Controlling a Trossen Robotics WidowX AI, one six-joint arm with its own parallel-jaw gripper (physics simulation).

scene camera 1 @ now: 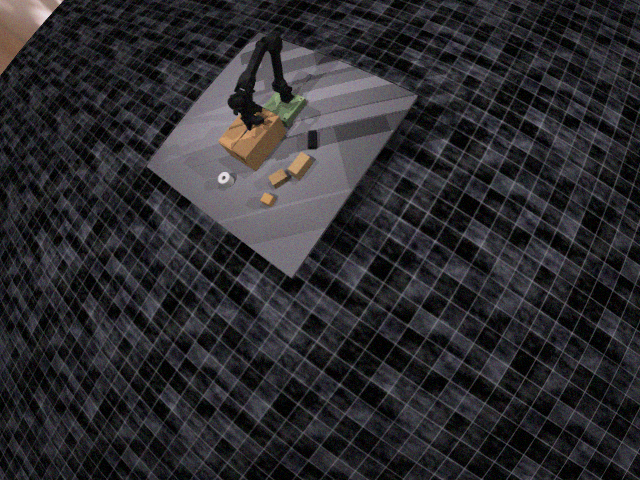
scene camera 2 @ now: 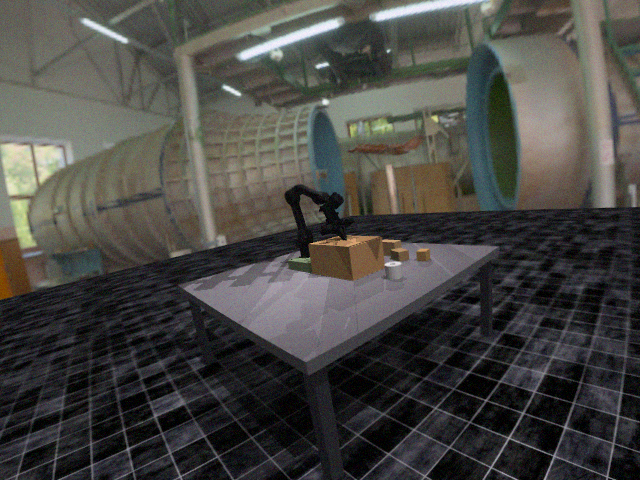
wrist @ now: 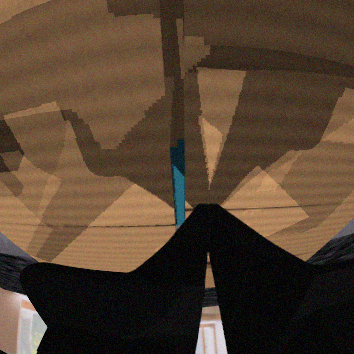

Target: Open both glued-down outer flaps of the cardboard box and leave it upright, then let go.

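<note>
The brown cardboard box stands upright on the grey table, beside the arm's base. In the wrist view its two outer flaps, the left flap and the right flap, lie roughly flat over the top with a narrow seam between them. A blue strip shows in the seam. My gripper is shut with nothing seen between the fingers. Its tips are at the box top, just right of the seam in the wrist view. Whether they touch the cardboard cannot be told.
A green base plate lies under the arm's foot, next to the box. A white roll stands near the box. Three tan blocks, the large block, middle block and small block, and a black object lie beyond its side.
</note>
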